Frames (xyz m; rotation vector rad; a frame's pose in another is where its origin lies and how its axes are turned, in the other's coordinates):
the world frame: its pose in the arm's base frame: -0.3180 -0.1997 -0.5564 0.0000 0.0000 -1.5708
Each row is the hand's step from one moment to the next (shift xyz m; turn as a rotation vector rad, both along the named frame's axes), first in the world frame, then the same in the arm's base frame.
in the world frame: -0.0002 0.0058 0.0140 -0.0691 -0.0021 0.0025
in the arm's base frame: 0.0058 0.0002 0.0140 -0.0021 0.0691 0.0025
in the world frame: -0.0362 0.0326 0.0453 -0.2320 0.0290 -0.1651
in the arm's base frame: 0.0326 0.0362 0.0453 0.0290 0.2320 -0.1651
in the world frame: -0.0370 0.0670 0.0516 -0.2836 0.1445 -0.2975
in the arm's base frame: 0.0670 0.0370 0.0516 0.1445 0.2836 -0.2975
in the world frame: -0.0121 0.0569 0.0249 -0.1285 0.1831 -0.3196
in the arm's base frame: 0.0569 0.0121 0.0249 0.1831 0.1285 -0.3196
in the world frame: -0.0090 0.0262 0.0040 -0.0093 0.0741 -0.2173
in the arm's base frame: 0.0262 0.0090 0.0040 0.0741 0.0093 -0.2173
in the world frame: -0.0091 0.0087 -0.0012 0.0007 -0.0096 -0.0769
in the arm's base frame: 0.0087 0.0091 -0.0012 -0.0096 -0.0007 -0.0769
